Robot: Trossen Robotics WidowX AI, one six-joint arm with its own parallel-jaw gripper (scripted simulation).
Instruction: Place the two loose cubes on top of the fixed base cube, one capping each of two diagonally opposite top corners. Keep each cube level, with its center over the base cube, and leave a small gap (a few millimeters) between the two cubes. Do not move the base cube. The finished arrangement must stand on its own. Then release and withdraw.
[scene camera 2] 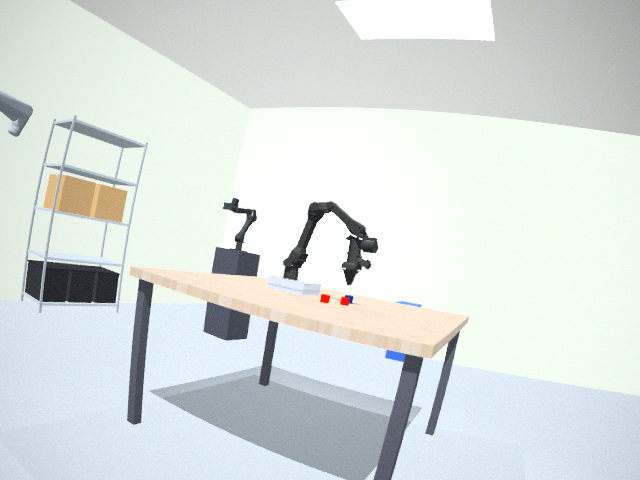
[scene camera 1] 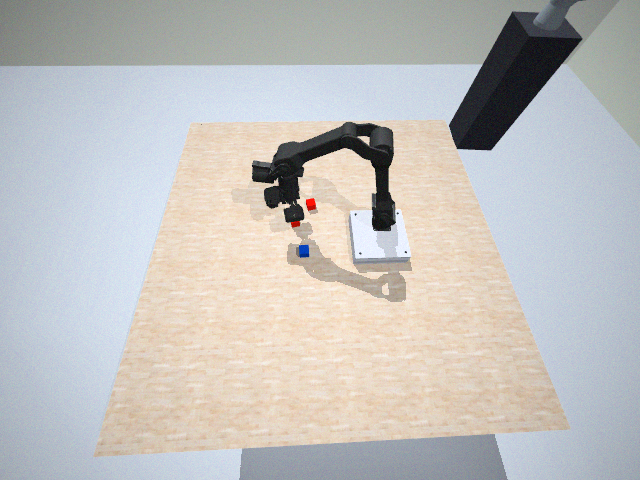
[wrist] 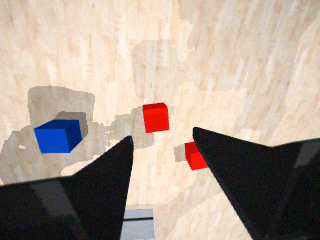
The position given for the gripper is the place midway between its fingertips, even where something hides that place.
Note:
The gripper [scene camera 1: 291, 210] is open, holding nothing. Also in view: a blue cube [wrist: 56, 136].
The gripper is seen too in the wrist view [wrist: 163, 136].

